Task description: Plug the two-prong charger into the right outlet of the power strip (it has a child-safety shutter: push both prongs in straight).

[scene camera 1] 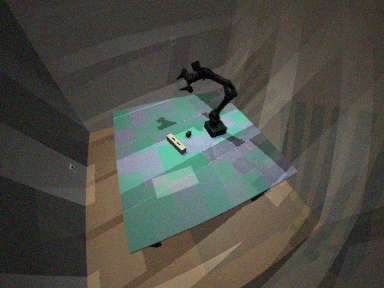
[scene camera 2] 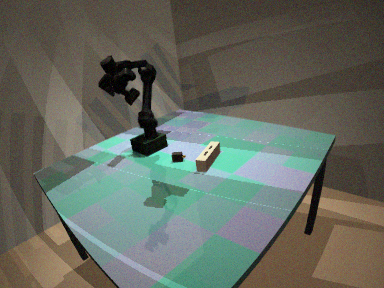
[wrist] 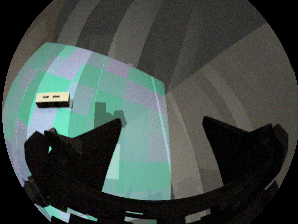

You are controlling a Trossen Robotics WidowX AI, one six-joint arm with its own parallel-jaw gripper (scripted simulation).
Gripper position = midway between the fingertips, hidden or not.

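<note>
The gripper (scene camera 2: 122,100) is open and holds nothing. The wrist view shows the gripper (wrist: 163,121) too.
</note>
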